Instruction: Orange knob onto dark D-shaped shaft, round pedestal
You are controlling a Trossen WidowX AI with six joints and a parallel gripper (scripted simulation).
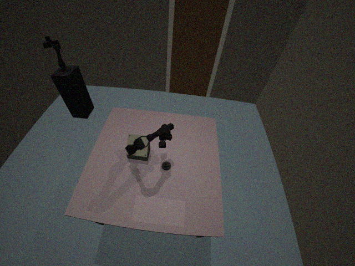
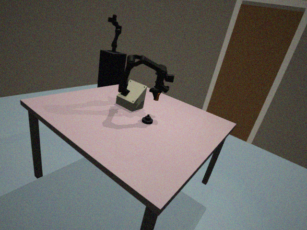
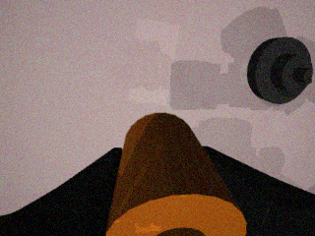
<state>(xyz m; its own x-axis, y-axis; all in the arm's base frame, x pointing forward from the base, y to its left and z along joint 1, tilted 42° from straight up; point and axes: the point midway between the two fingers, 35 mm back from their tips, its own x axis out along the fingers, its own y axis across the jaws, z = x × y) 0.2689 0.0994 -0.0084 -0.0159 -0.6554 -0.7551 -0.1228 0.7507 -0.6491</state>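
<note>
Right now the dark round pedestal is 160 mm to the right of my gripper tip, 110 mm below it and 60 mm ahead of it. From my gripper tip the other things lie so: orange knob (20 mm above).
</note>
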